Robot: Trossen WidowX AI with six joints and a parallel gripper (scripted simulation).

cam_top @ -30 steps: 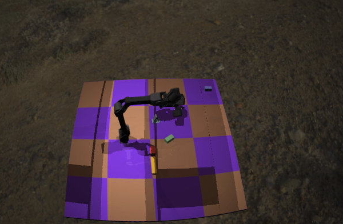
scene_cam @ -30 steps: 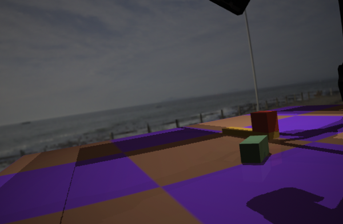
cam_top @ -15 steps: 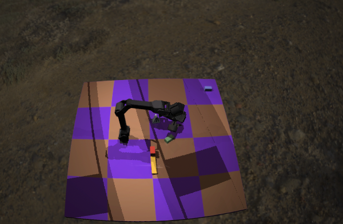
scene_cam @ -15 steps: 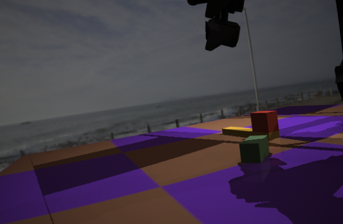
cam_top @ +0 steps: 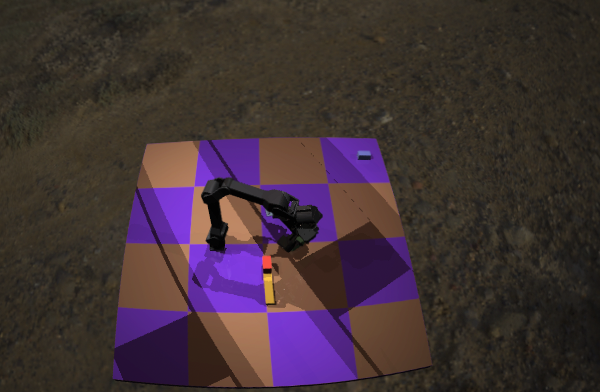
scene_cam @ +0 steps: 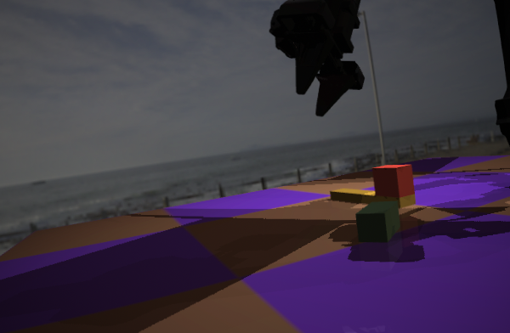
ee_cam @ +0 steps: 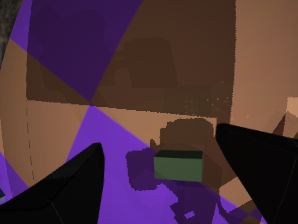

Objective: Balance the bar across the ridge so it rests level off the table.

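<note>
Now: gripper tip 30 mm past the green block, 70 mm to the right of it and 150 mm above it. From my gripper tip the other things lie so: light-blue block: 370 mm ahead, 590 mm to the left, 150 mm below.
</note>
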